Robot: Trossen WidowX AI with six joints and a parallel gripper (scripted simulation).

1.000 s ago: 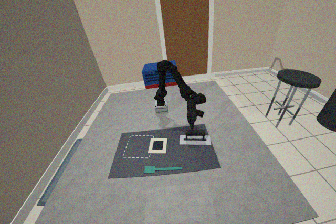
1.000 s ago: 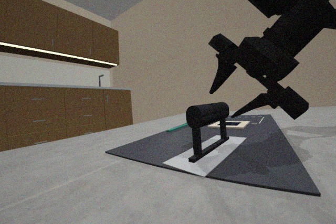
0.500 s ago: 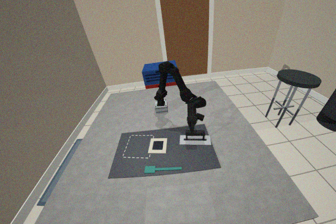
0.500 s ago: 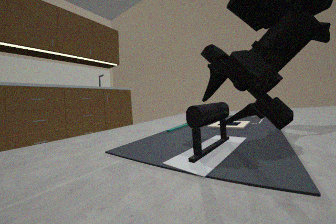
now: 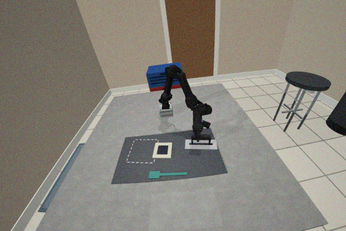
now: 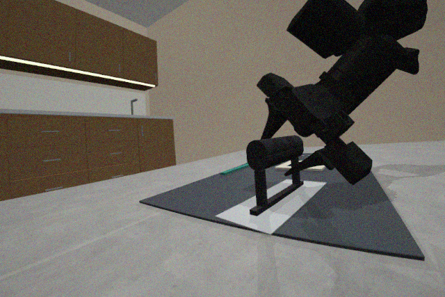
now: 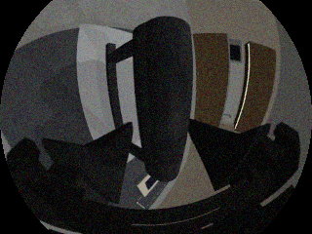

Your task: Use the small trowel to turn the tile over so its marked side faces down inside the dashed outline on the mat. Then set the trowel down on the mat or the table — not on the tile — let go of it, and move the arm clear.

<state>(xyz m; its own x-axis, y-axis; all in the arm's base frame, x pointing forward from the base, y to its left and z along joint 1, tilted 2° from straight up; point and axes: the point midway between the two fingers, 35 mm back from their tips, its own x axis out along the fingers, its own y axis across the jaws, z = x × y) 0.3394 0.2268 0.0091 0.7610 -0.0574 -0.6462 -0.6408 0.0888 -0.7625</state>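
Now: the grey plate tool 20 mm below my gripper tip and 20 mm behind it. The rest, counted from my gripper tip: dark mat (190 mm to the right, 70 mm below, 30 mm ahead); then teal trowel (210 mm to the right, 170 mm ahead, 50 mm below); then cream tile (230 mm to the right, 50 mm below, 10 mm ahead).
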